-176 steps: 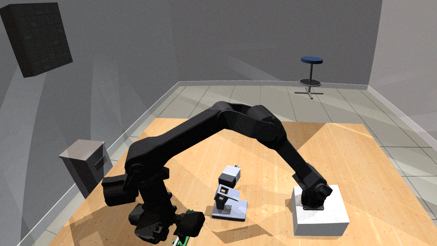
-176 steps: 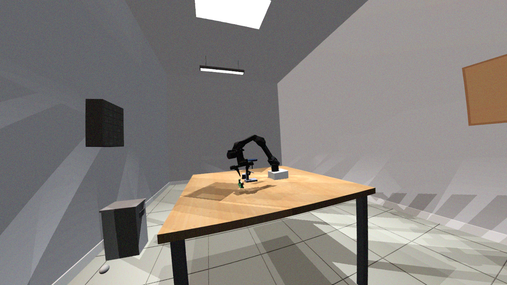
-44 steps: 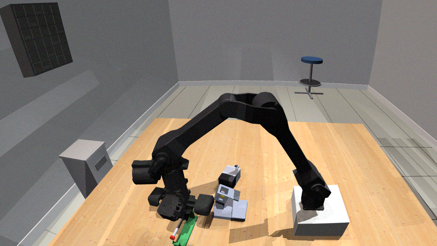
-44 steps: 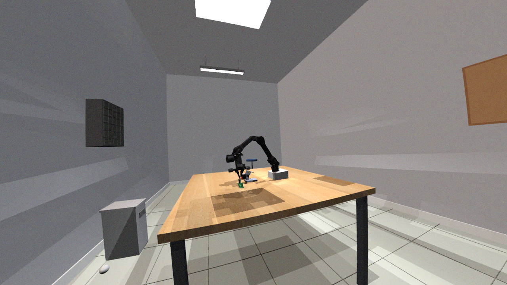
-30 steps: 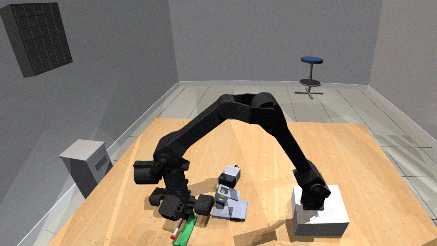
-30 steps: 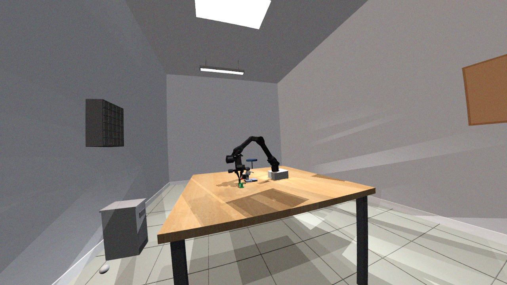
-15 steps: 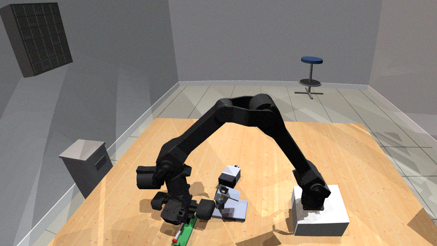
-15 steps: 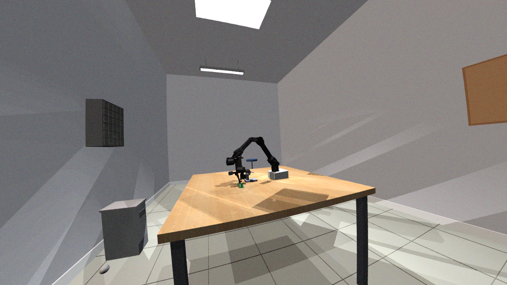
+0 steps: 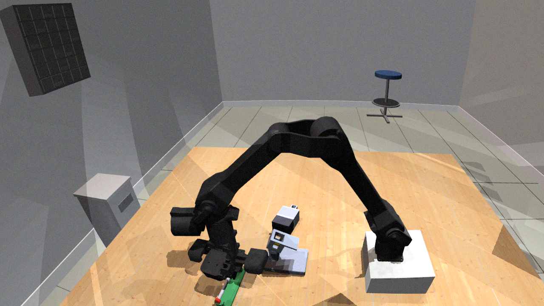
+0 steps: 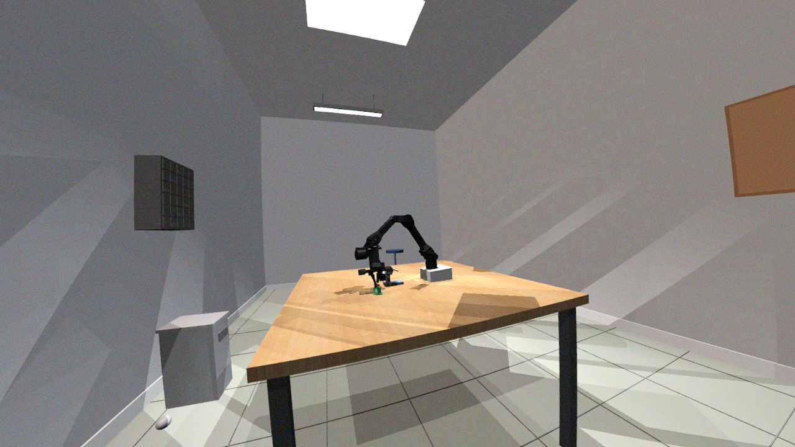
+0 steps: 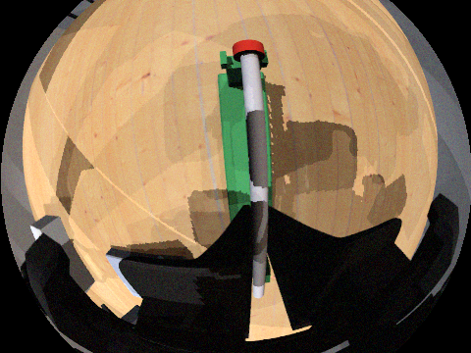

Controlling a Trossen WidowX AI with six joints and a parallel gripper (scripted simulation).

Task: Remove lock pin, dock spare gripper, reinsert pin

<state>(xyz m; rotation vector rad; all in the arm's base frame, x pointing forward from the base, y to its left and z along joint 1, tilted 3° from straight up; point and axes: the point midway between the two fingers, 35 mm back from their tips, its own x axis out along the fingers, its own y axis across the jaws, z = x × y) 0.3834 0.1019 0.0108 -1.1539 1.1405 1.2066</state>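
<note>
My gripper tip is 20 mm to the right of the green cradle. Round my gripper tip: spare gripper 250 mm to the right, 90 mm behind; grey mount 110 mm behind, 90 mm to the right, 30 mm above.
</note>
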